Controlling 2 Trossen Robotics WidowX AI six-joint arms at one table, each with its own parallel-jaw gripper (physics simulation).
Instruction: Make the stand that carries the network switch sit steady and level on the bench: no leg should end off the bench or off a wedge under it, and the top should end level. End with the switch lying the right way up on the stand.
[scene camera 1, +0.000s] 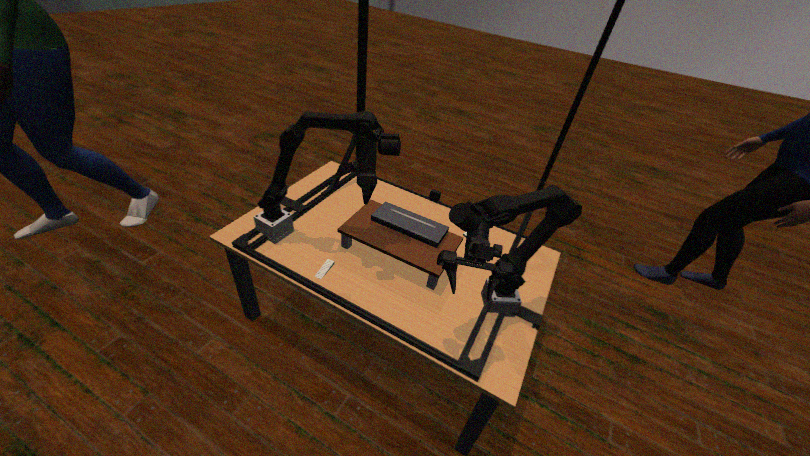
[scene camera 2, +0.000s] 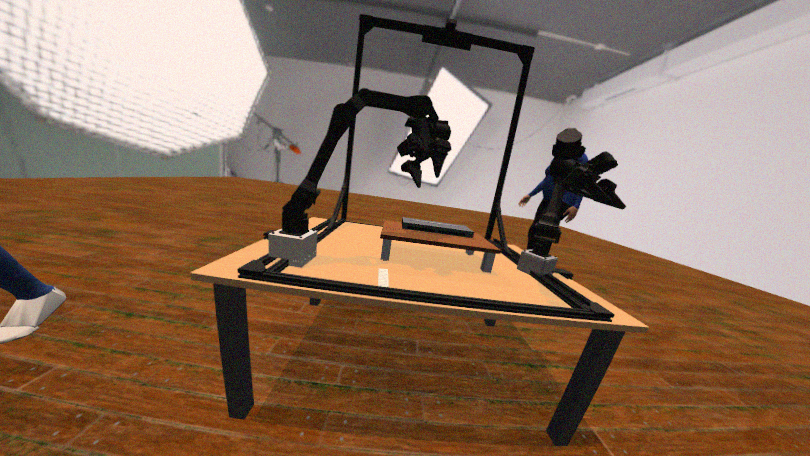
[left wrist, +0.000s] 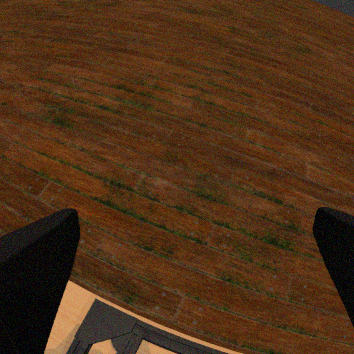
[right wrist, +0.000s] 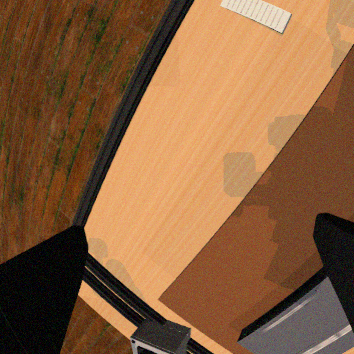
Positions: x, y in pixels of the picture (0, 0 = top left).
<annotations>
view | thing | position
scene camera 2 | my left gripper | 617, 205
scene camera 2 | my right gripper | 427, 182
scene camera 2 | brown stand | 391, 230
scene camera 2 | dark grey network switch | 407, 223
</annotations>
